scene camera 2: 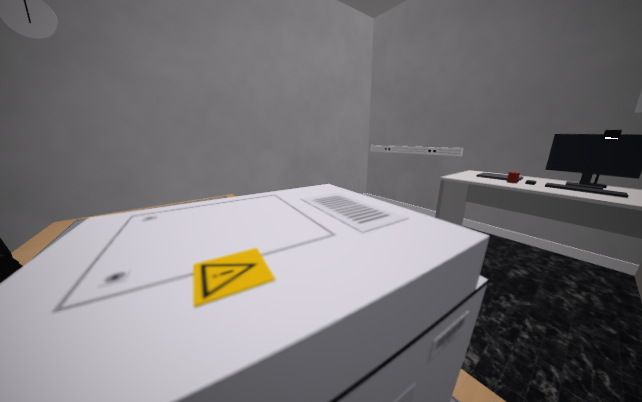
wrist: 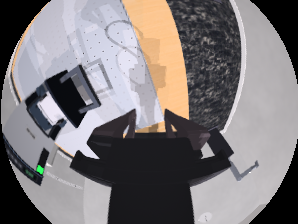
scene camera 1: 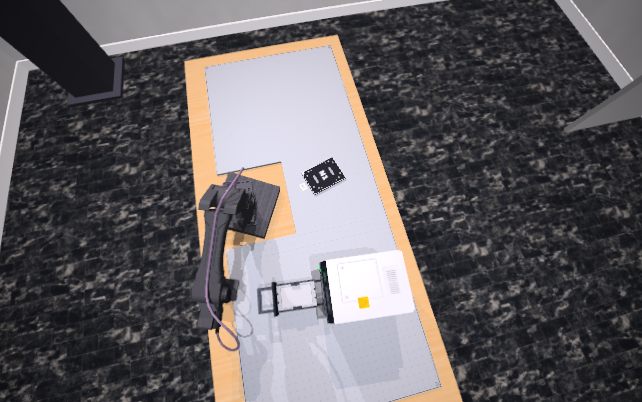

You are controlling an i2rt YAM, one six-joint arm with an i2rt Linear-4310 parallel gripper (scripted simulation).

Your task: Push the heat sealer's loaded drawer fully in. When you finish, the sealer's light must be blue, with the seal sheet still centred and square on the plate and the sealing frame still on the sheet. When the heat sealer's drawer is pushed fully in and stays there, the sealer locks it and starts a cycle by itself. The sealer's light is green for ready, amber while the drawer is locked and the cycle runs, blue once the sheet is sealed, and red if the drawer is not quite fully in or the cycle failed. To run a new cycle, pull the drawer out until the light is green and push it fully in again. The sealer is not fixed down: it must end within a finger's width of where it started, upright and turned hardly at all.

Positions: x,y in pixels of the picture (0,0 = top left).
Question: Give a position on a white heat sealer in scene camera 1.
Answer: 361,287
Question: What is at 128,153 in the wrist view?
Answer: The gripper.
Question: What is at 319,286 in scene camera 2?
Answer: A white heat sealer.
